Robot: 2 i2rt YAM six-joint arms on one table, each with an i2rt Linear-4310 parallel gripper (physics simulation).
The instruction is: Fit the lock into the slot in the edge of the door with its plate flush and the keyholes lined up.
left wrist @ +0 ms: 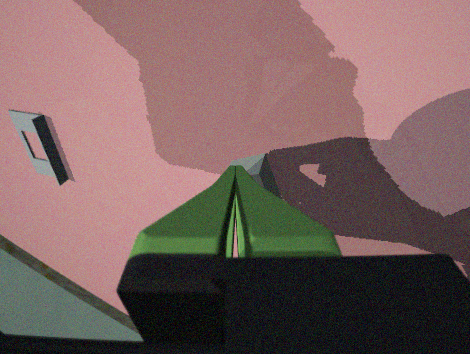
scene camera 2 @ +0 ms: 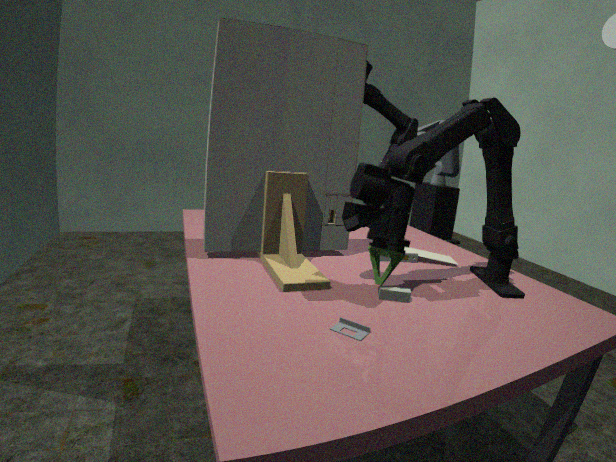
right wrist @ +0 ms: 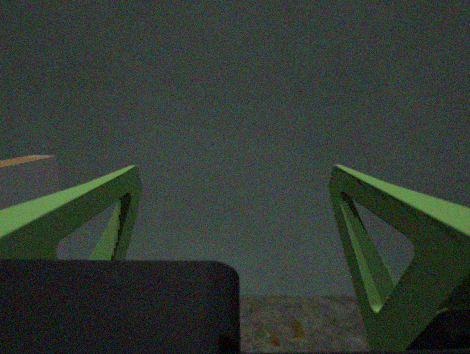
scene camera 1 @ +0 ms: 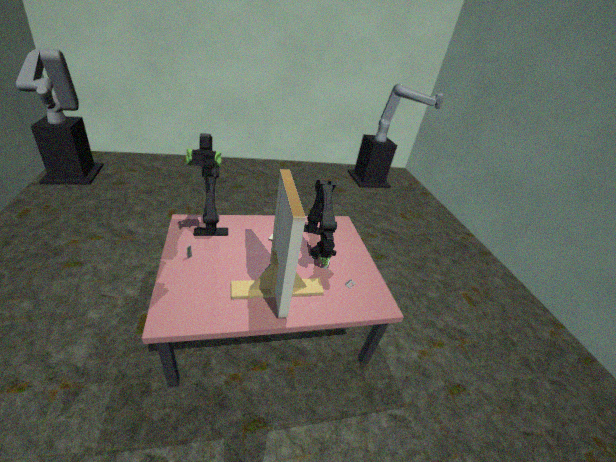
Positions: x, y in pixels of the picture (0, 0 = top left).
Labels:
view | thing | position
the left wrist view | my left gripper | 235, 176
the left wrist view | grey block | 257, 166
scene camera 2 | my left gripper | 378, 284
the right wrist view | my right gripper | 235, 176
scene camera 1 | grey door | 289, 222

